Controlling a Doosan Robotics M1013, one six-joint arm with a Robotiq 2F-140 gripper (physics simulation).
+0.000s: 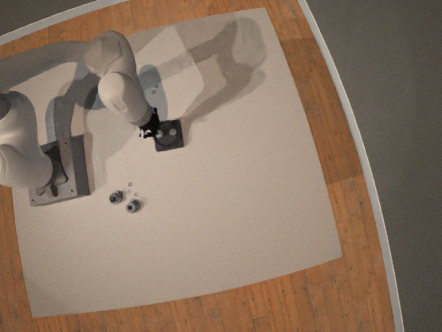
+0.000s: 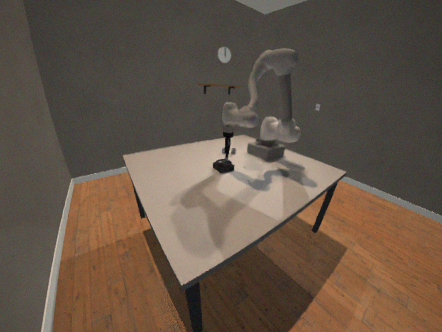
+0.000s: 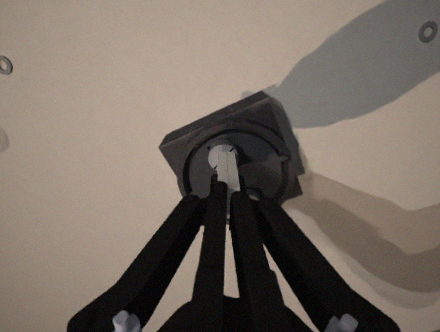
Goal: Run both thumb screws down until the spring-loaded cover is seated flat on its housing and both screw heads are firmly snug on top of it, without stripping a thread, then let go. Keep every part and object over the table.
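Pixels of known places: gripper, fingertip midpoint: [image 1: 160, 134] [image 2: 226, 160] [image 3: 225, 164]; arm's base, link origin: [image 1: 48, 171] [image 2: 267, 144].
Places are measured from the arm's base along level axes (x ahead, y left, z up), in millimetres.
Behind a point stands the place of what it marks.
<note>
The dark square housing [image 1: 177, 144] {y -131, x 607, z -64 mm} [image 2: 223, 168] {y -21, x 633, z -70 mm} [image 3: 175, 149] {y -100, x 518, z -64 mm} stands on the table with the round dark cover [image 1: 166, 140] {y -96, x 570, z -53 mm} [image 3: 200, 167] {y -89, x 548, z -53 mm} inside its ring. One pale thumb screw head [image 3: 216, 156] {y -64, x 544, z -40 mm} shows just beyond the fingertips. The other screw head [image 3: 254, 193] {y -62, x 606, z -46 mm} is mostly hidden behind the fingers. My gripper [image 1: 156, 133] {y -62, x 556, z -41 mm} [image 2: 227, 158] {y -62, x 556, z -41 mm} [image 3: 225, 164] {y -62, x 556, z -41 mm} points down over the cover on the side toward the arm base. Its pale fingertips are together, with nothing seen between them, and overlap the edge of the first screw head. Whether the tips touch the head, and whether the cover is flat, I cannot tell.
Two grey round parts [image 1: 116, 197] {y -237, x 259, z -58 mm} [image 1: 133, 206] {y -306, x 321, z -55 mm} stand on the table [image 1: 225, 225] {y -544, x 656, z -105 mm} [image 2: 165, 200] {y -7, x 1142, z -104 mm} near the arm base [image 1: 80, 165] {y -25, x 138, z -56 mm} [image 2: 265, 150] {y 67, x 155, z -11 mm}. Small washers [image 1: 130, 184] {y -202, x 331, z -102 mm} [image 1: 136, 194] {y -257, x 341, z -103 mm} lie beside them. More small rings [image 1: 154, 91] {y 180, x 595, z -103 mm} [image 3: 427, 31] {y 183, x 587, z -102 mm} lie in the arm's shadow.
</note>
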